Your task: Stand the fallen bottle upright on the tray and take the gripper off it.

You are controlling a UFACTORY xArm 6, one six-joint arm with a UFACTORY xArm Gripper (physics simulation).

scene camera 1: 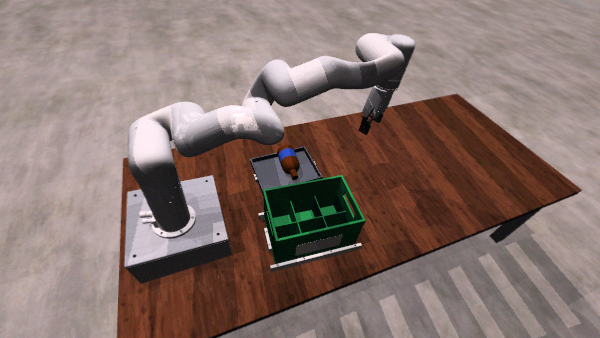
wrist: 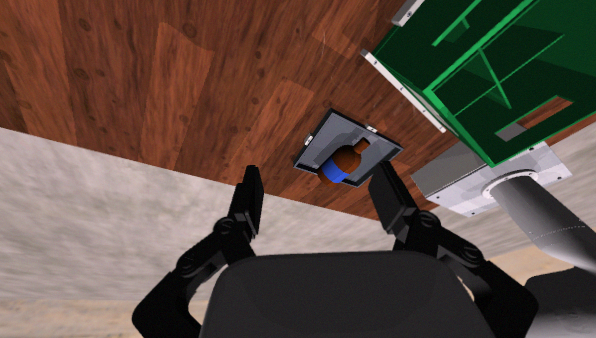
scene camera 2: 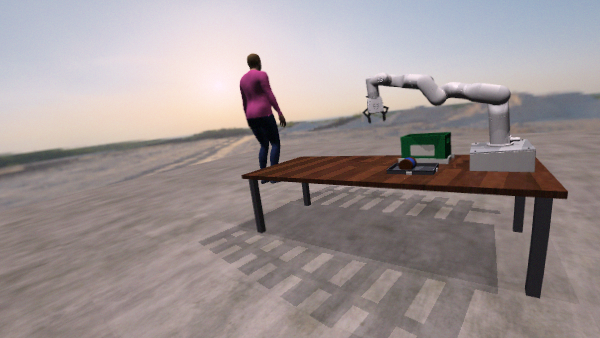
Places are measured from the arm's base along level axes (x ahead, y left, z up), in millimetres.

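Where they show: gripper, between the fingertips: [scene camera 1: 369, 126] [wrist: 316, 176] [scene camera 2: 377, 122]; arm's base, origin of its link: [scene camera 1: 174, 220] [wrist: 506, 183] [scene camera 2: 500, 144].
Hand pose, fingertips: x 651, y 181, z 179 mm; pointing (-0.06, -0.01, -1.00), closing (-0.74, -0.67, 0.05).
Each offset is from my fingertips to the top centre of the thing. Level surfaces: height alone.
A brown bottle with a blue label @[dx -251, dy +86, dz -212 mm] [scene camera 1: 287, 155] [scene camera 2: 408, 163] [wrist: 336, 170] lies on its side on the grey tray @[dx -269, dy +83, dz -266 mm] [scene camera 1: 262, 172] [scene camera 2: 427, 170] [wrist: 325, 127]. In scene camera 1 its neck points toward the green crate. In the wrist view its base end lies over the tray's edge. My gripper [scene camera 1: 371, 125] [scene camera 2: 376, 119] [wrist: 316, 176] is open, with nothing between its fingers. It hangs high above the table, well apart from the bottle and off to the side of the tray away from the robot's base.
A green crate with compartments @[dx -229, dy -215, dz -116 mm] [scene camera 1: 320, 234] [scene camera 2: 442, 145] [wrist: 440, 107] stands close beside the tray, with white rails @[dx -217, dy -313, dz -261 mm] [scene camera 1: 320, 255] at its foot. The robot's base box [scene camera 1: 210, 200] [scene camera 2: 502, 161] stands at one end of the wooden table @[dz -291 mm] [scene camera 1: 425, 150]. A person [scene camera 2: 259, 95] stands beyond the table's far end.
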